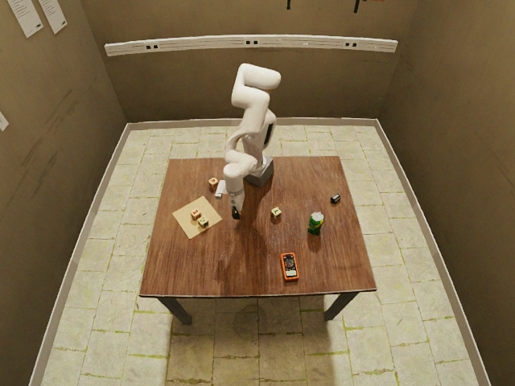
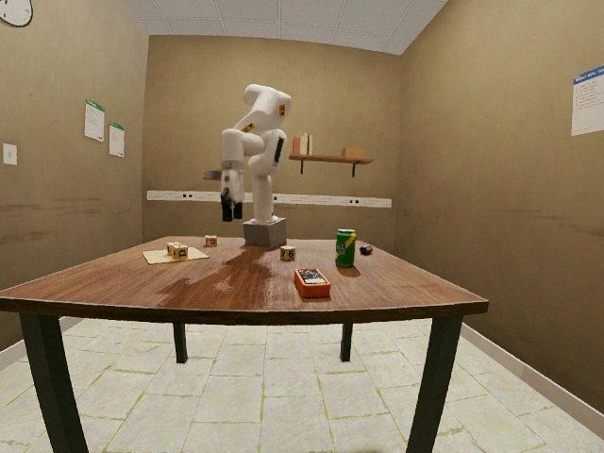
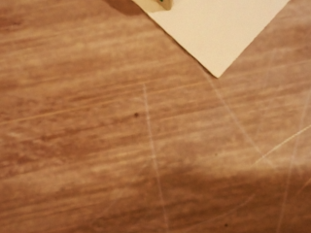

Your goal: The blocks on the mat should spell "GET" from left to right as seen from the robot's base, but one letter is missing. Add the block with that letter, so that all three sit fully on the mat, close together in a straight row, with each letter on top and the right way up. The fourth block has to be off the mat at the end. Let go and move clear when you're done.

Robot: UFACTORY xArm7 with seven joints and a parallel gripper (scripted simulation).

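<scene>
Now: hand 20 cm to the right of the wooden letter block, 13 cm above it and 5 cm past it. Round my hand: green soda can 38 cm to the left, 9 cm below, 6 cm ahead; dark object 55 cm to the left, 14 cm below, 12 cm behind; orange device 26 cm ahead, 22 cm to the left, 14 cm below.
</scene>
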